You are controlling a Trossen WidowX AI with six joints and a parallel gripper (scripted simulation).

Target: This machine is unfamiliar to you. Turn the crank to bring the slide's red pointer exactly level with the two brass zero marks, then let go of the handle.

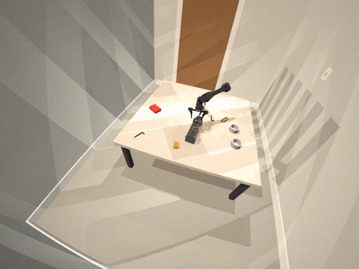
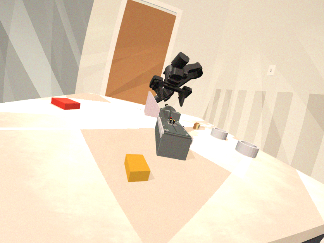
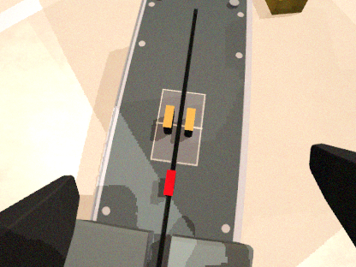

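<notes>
Right now the dark brown crank handle is 140 mm behind my gripper tip, 30 mm below it and 20 mm to the left of it. The rest, counted from my gripper tip: red pointer (60 mm below, 10 mm to the left); then yellow block (240 mm ahead, 130 mm below, 120 mm to the right); then tan block (310 mm to the left, 270 mm behind, 130 mm below).
</notes>
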